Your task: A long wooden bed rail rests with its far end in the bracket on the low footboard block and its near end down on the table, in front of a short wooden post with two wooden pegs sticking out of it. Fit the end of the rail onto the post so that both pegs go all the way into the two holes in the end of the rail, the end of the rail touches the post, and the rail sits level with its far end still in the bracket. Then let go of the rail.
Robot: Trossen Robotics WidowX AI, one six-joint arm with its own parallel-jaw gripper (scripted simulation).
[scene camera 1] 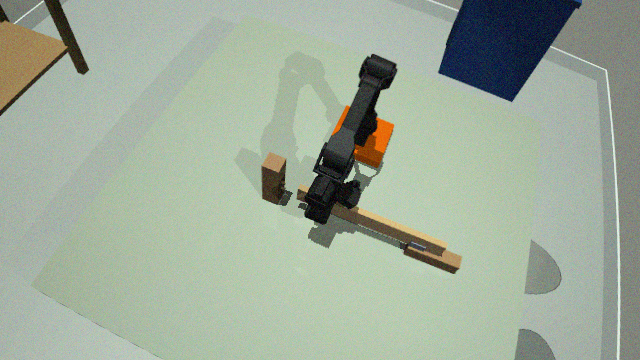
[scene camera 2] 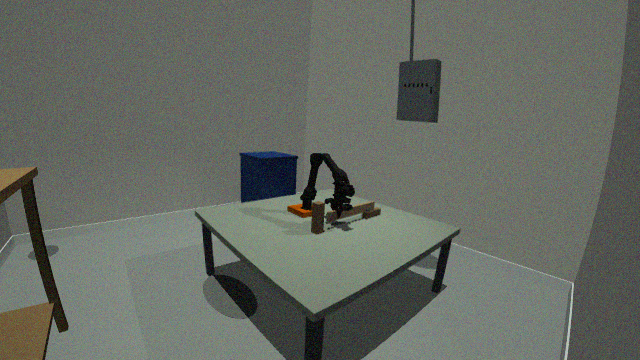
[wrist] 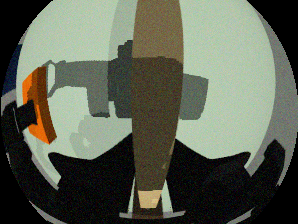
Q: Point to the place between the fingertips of my gripper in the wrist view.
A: At 149, 133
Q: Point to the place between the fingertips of my gripper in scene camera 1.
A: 323, 205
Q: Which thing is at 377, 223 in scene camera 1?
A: A wooden bed rail.
